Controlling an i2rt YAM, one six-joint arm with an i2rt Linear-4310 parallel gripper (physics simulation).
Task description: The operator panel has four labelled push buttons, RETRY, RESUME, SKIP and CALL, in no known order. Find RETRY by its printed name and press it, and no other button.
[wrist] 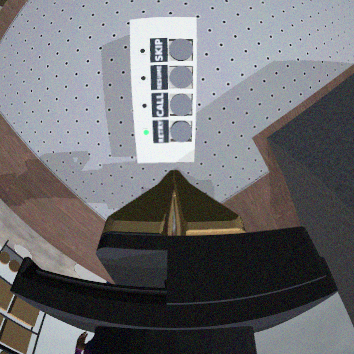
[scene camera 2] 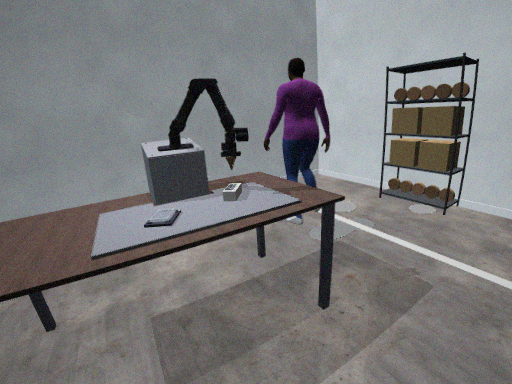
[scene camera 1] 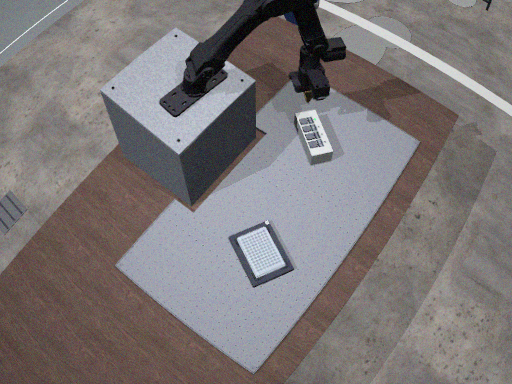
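Seen in the pictures: gripper, between the fingertips: (wrist: 173,177) (scene camera 2: 231,169) (scene camera 1: 307,101); arm's base, origin of its link: (scene camera 2: 175,148) (scene camera 1: 193,89).
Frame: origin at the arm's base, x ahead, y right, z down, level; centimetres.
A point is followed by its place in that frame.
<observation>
The white operator panel (scene camera 1: 322,156) {x 30.7, y -19.9, z 24.4 cm} (scene camera 2: 230,196) {x 31.1, y -20.2, z 25.3 cm} (wrist: 165,154) {x 17.7, y -28.3, z 22.6 cm} lies on the grey mat. In the wrist view its round grey buttons stand in a column: SKIP (wrist: 180,50) {x 26.4, y -20.4, z 22.3 cm} at the top, then RESUME (wrist: 180,77) {x 24.0, y -22.0, z 22.3 cm}, CALL (wrist: 180,104) {x 21.6, y -23.6, z 22.3 cm} and RETRY (wrist: 180,131) {x 19.1, y -25.3, z 22.3 cm} at the bottom. A green light (wrist: 146,132) {x 21.1, y -28.5, z 22.6 cm} is lit beside the RETRY label; the dots beside the other labels are dark. My gripper (scene camera 1: 308,99) {x 18.8, y -26.5, z 14.0 cm} (scene camera 2: 231,167) {x 18.8, y -26.5, z 14.0 cm} (wrist: 173,177) {x 18.8, y -26.5, z 14.0 cm} is shut and empty. Its brass-coloured tips hang in the air above and beyond the panel's RETRY end, apart from the buttons.
A dark-framed tray with a white grid plate (scene camera 1: 261,251) {x 37.0, y 14.5, z 25.4 cm} (scene camera 2: 164,216) {x 40.9, y 14.1, z 25.2 cm} lies on the mat (scene camera 1: 200,300) {x 33.9, y 35.5, z 27.9 cm} (scene camera 2: 115,235) {x 43.7, y 34.7, z 27.9 cm}. The arm stands on a grey block (scene camera 1: 150,130) {x 1.5, y 16.9, z 0.1 cm} (scene camera 2: 176,175) {x 10.5, y 3.0, z 14.0 cm}. A person in purple (scene camera 2: 301,110) is behind the table, left of a shelf rack (scene camera 2: 462,80).
</observation>
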